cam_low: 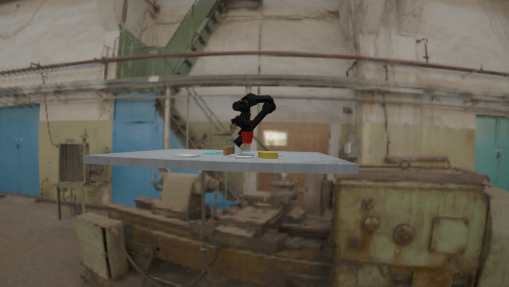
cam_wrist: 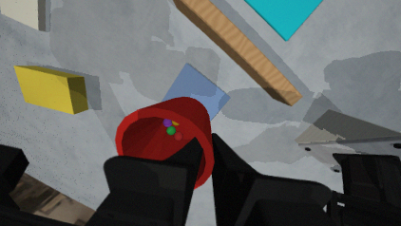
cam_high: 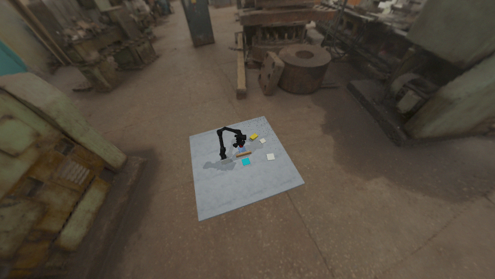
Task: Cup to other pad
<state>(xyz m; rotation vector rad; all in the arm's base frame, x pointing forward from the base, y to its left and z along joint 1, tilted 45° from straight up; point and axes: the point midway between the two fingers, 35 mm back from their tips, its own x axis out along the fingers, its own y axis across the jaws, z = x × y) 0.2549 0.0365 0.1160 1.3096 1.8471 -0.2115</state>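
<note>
The cyan pad is 3 cm ahead of my gripper tip, 20 cm to the right of it and 12 cm below it. The rest, counted from my gripper tip: wooden bar: 3 cm ahead, 10 cm to the right, 10 cm below; then red cup: 3 cm ahead, 2 cm to the left; then light blue pad: 2 cm ahead, 1 cm to the left, 12 cm below.
</note>
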